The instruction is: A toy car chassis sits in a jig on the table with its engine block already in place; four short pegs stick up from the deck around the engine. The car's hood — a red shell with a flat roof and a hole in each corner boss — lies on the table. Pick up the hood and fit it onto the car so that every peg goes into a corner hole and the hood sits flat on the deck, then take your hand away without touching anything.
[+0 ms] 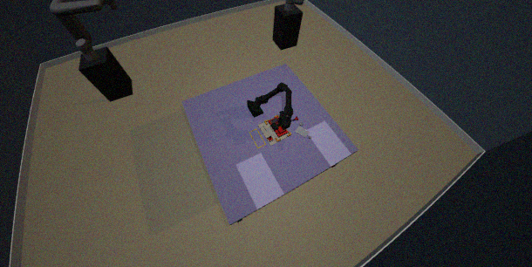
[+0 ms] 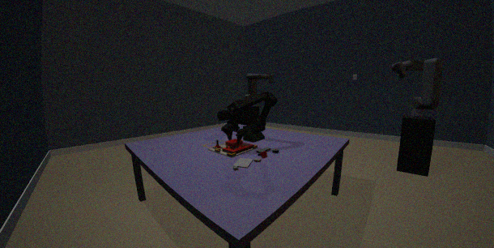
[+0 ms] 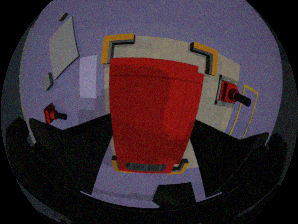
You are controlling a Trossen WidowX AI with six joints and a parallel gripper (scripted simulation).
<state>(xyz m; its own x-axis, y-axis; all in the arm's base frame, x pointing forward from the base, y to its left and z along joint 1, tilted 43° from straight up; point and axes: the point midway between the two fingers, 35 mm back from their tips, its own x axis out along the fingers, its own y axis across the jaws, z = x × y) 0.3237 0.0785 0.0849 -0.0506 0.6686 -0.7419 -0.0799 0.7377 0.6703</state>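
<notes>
My gripper tip is now 20 mm past the jig, 30 mm to the left of it and 50 mm above it. Also, from my gripper tip: grey flat plate: 100 mm ahead, 190 mm to the left, 50 mm below; red hood: right at my gripper tip.
</notes>
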